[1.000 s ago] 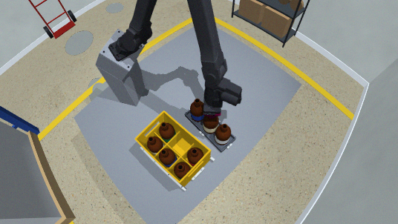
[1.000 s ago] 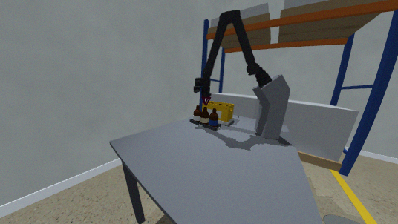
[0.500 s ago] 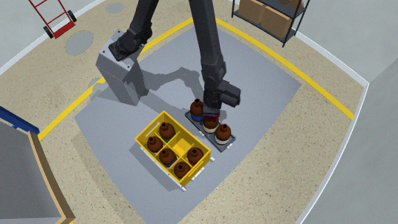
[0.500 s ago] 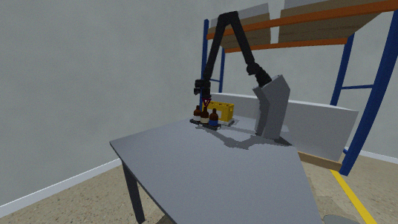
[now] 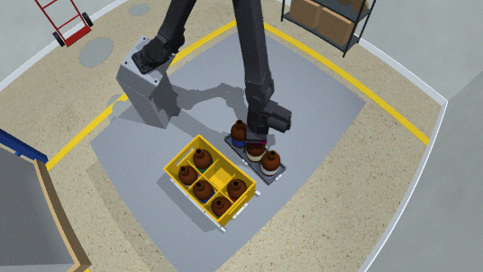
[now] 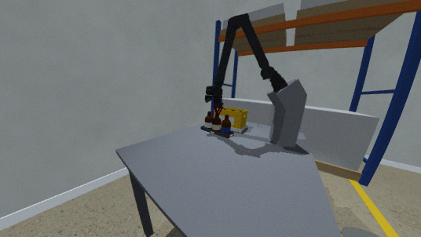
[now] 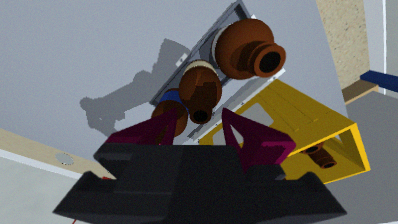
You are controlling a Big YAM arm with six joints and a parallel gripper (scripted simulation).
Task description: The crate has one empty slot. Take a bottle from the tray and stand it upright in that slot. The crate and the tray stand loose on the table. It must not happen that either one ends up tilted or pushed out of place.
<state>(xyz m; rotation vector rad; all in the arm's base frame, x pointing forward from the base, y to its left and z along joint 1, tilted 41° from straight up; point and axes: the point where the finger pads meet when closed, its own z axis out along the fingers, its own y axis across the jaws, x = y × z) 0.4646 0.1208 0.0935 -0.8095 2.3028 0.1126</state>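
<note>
Now: the glass bottle 70 mm below my hand. From my hand the other things lie so: yellow crate (220 mm to the right, 70 mm below); dark tray (150 mm below).
</note>
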